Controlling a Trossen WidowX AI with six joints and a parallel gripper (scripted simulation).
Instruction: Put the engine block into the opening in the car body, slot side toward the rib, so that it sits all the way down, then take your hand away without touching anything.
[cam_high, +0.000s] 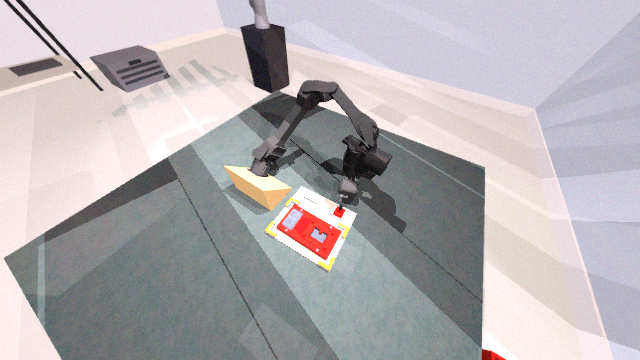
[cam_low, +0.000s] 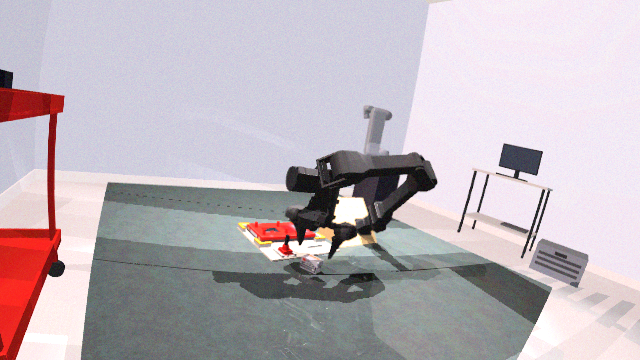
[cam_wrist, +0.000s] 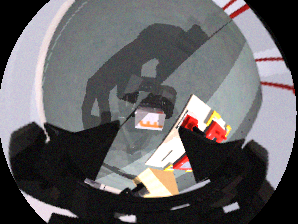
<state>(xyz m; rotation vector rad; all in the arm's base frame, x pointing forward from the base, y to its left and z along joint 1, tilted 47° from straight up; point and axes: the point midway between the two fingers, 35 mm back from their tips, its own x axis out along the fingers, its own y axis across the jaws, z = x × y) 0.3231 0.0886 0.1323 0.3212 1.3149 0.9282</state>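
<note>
Right now the engine block is 40 mm below my gripper tip.
</note>
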